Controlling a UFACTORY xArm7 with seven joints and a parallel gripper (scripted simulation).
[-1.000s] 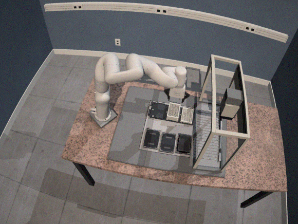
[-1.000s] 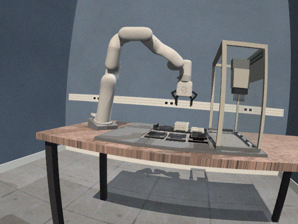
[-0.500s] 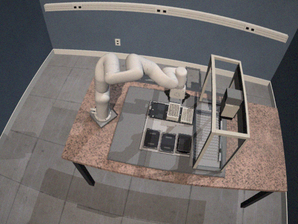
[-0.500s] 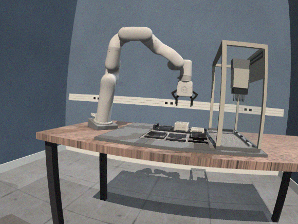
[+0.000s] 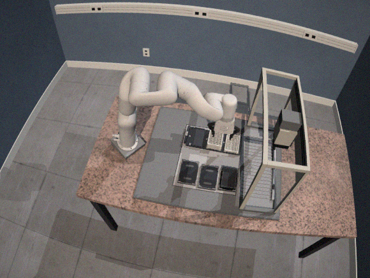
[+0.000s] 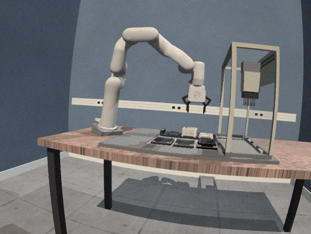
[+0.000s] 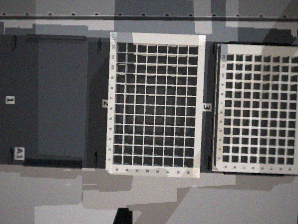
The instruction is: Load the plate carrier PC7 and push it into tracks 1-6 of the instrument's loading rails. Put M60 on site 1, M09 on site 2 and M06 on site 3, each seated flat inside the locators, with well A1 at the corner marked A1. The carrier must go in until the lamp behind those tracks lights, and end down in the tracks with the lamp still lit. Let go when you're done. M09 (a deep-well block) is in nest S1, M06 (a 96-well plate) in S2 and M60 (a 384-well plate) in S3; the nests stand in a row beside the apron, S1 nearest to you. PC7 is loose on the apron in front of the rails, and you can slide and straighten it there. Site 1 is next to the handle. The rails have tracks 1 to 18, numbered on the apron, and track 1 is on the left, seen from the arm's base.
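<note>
The dark 384-well plate M60 is 5 cm ahead of my hand, 18 cm to the right of it and 14 cm below it. Also, from my hand: white deep-well block M09: 2 cm behind, 7 cm to the left, 13 cm below; then dark plate carrier PC7: 2 cm behind, 7 cm to the left, 15 cm below; then white 96-well plate M06: 8 cm ahead, 5 cm to the left, 14 cm below.
</note>
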